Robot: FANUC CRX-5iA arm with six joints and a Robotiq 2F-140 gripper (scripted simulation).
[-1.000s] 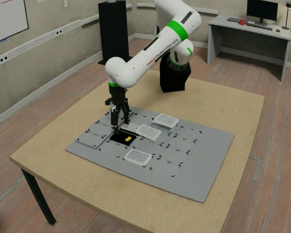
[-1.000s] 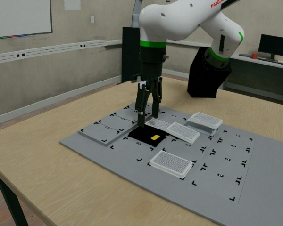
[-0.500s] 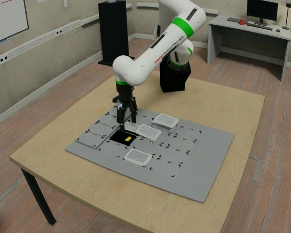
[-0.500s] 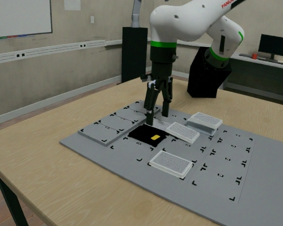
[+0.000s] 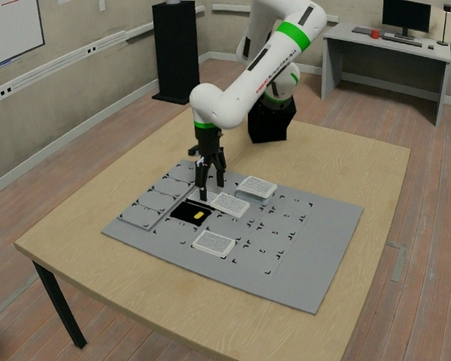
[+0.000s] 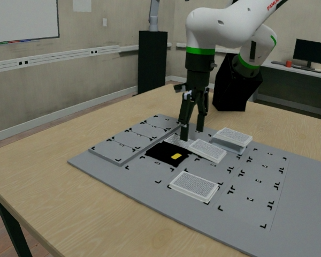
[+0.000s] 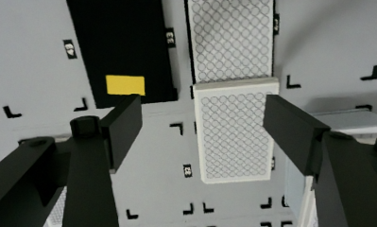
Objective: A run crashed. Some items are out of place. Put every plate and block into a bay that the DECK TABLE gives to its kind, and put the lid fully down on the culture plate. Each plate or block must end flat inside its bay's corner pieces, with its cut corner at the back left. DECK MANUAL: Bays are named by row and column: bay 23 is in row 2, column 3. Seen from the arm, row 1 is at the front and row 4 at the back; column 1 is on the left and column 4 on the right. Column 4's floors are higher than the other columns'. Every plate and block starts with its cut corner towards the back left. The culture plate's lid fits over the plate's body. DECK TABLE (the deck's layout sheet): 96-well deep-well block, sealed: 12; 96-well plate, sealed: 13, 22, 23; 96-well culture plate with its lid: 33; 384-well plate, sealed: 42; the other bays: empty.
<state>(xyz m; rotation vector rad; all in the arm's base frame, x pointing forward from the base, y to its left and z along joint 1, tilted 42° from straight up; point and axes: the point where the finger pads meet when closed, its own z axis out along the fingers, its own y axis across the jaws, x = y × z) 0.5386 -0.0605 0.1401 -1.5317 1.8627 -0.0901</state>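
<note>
My gripper is now 15 cm past the deep-well block, 10 cm to the right of it and 8 cm above it. Also, from my hand: lid: 8 cm below, 8 cm ahead, 5 cm to the right; then bay label 43: 14 cm ahead, 10 cm below, 5 cm to the right; then 96-well plate: 9 cm below, 6 cm to the right, 3 cm behind.
</note>
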